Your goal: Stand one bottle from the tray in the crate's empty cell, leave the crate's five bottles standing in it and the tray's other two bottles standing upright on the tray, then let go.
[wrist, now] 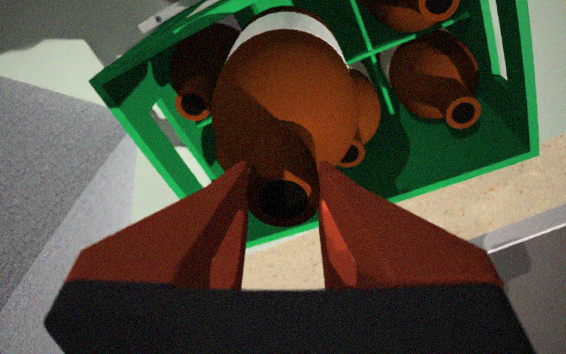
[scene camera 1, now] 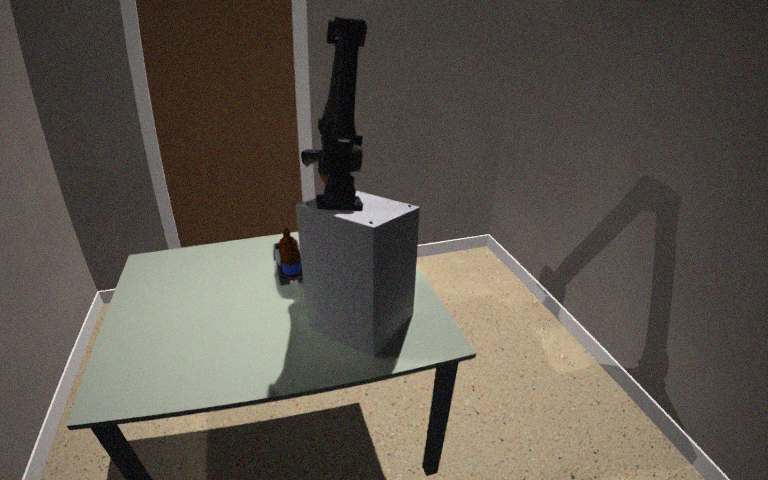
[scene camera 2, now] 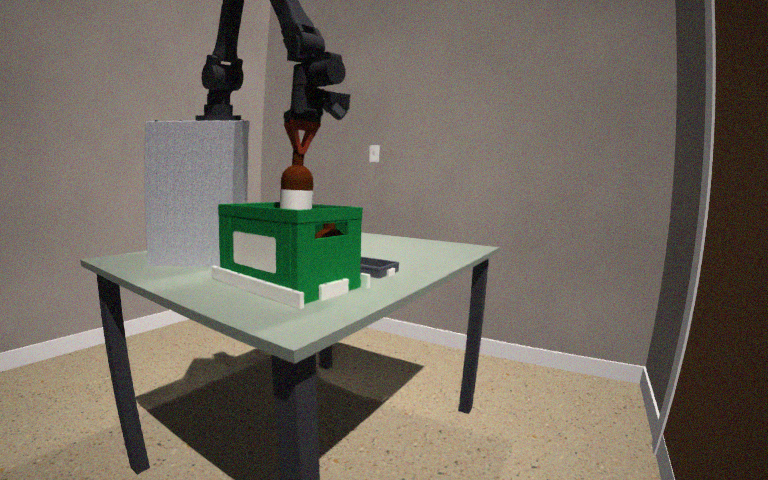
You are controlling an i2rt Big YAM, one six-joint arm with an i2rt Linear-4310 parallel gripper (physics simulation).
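Places are measured from the arm's base along level axes (x right, y ahead, z up), in metres.
Where they show: gripper, between the fingertips: (wrist: 283,176) (scene camera 2: 299,154); arm's base, origin of its link: (scene camera 1: 338,205) (scene camera 2: 218,120).
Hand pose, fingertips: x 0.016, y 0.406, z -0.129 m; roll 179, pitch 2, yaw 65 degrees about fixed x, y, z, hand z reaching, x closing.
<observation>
Each offset is from my fingertips to the top centre of the thing. "spot": to the spot under its first point. Level surfaces: height alone.
My gripper (scene camera 2: 300,151) (wrist: 283,176) is shut on the neck of a brown bottle with a white label @[dx +0.003, dy -0.004, dz +0.010 m] (scene camera 2: 296,178) (wrist: 285,85). The bottle is upright, its lower part hidden behind the rim of the green crate @[dx +0.042, dy +0.009, dz -0.114 m] (scene camera 2: 328,261) (wrist: 533,100). In the wrist view, brown bottles stand in the crate: one at left (wrist: 192,75), one partly behind the held bottle @[dx +0.083, dy +0.009, dz -0.126 m] (wrist: 369,107), one at right (wrist: 432,75) and one at the top @[spot: dx +0.009, dy +0.080, dz -0.164 m] (wrist: 400,12). The held bottle hides part of the crate. A brown bottle with a blue label @[dx -0.174, dy -0.099, dz -0.129 m] (scene camera 1: 290,257) stands on the dark tray (scene camera 1: 289,281) (scene camera 2: 380,273).
White strips (scene camera 2: 257,287) (scene camera 2: 334,289) stand along the crate's foot on the pale green table @[dz -0.289 m] (scene camera 1: 198,339) (scene camera 2: 249,316). The grey pedestal (scene camera 1: 339,277) (scene camera 2: 184,192) carries the arm and hides the crate in scene camera 1. The tray lies beyond the crate in scene camera 2.
</observation>
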